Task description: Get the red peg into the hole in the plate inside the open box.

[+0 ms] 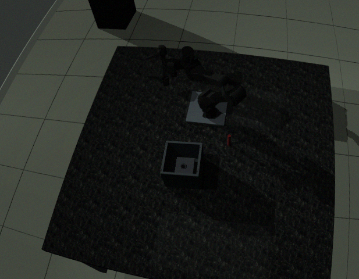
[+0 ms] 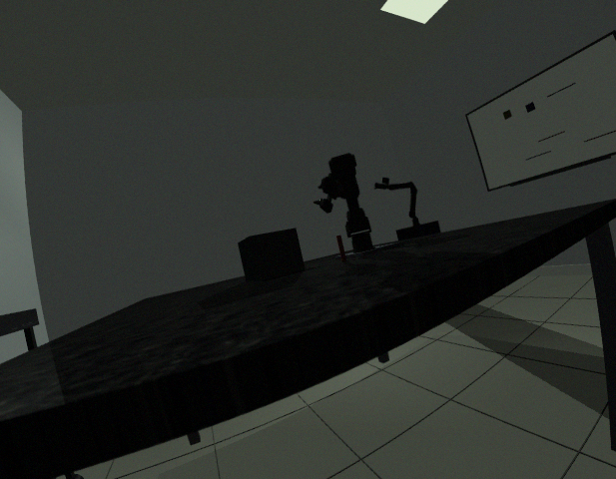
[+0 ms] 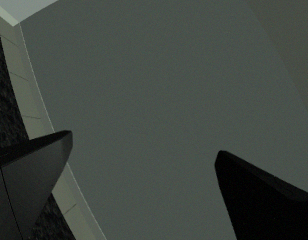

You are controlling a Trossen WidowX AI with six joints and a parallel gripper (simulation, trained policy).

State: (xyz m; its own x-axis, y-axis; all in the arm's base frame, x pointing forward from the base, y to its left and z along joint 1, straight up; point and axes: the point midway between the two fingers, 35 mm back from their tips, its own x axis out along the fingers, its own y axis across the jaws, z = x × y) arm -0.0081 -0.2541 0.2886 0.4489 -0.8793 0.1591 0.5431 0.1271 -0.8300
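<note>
Now: gripper tip 15 cm short of the red peg, 41 cm to the right of it and 26 cm above it. Also, from my gripper tip: plate (33 cm ahead, 24 cm to the left, 26 cm below).
</note>
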